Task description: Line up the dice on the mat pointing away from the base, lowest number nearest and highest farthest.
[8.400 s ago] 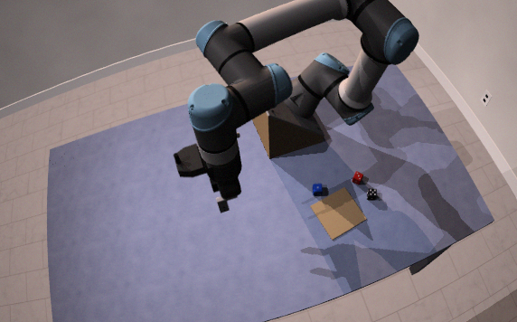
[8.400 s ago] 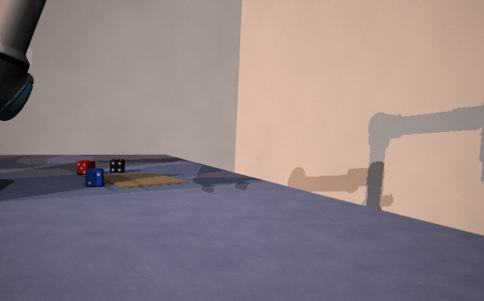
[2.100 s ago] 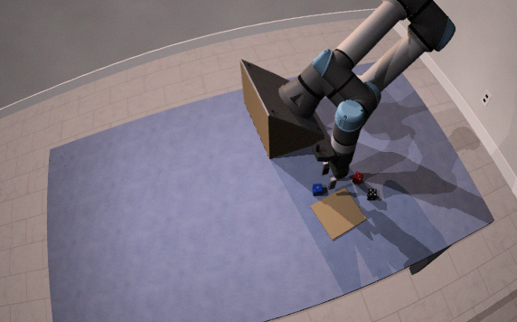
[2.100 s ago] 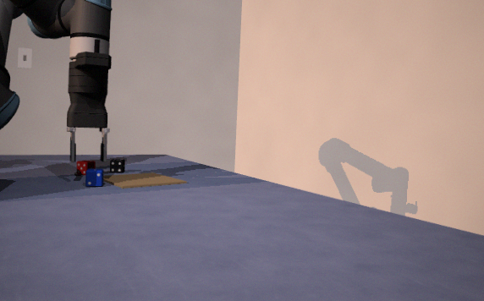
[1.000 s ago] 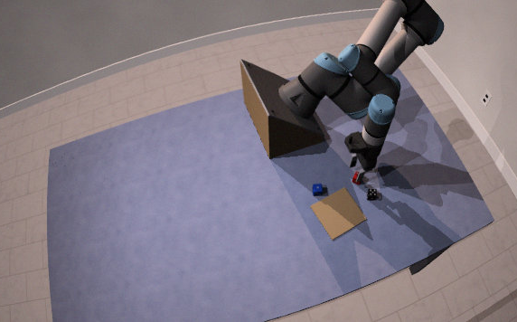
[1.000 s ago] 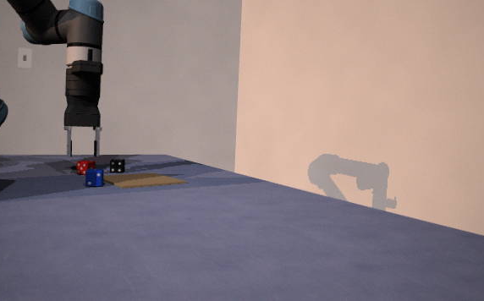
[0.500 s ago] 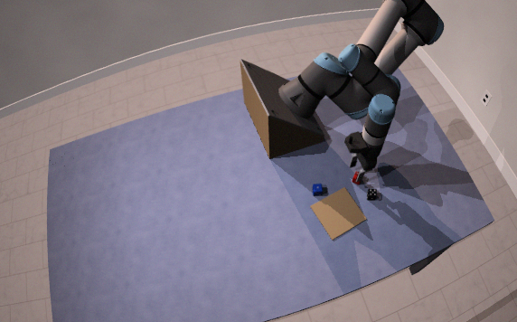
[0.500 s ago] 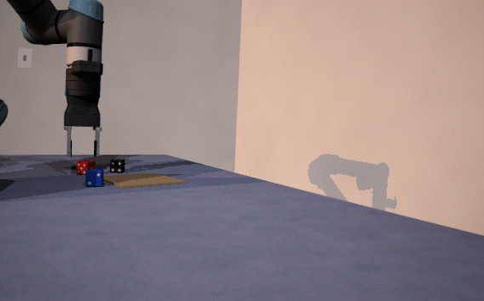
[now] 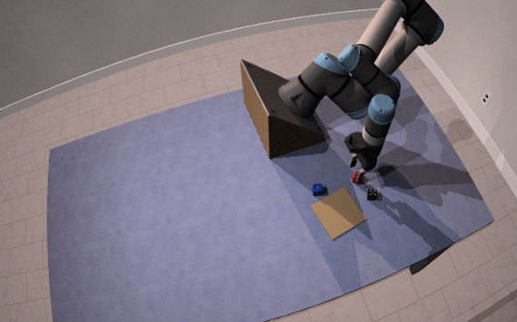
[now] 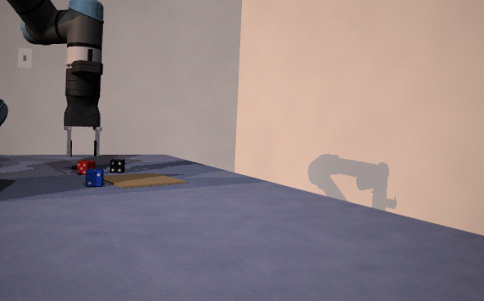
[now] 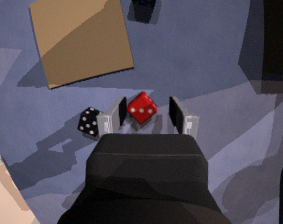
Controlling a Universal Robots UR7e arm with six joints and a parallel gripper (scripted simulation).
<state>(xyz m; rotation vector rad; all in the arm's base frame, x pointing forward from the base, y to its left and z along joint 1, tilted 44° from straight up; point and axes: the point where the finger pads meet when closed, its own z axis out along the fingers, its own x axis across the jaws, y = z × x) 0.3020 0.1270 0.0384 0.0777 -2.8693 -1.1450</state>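
Now: hand 4 cm above the red die, 1 cm to the right of it and 1 cm short of it. Round my hand: blue die (14 cm to the right, 4 cm below, 1 cm ahead); tan mat (10 cm to the right, 10 cm ahead, 6 cm below); black die (8 cm ahead, 4 cm to the left, 4 cm below).
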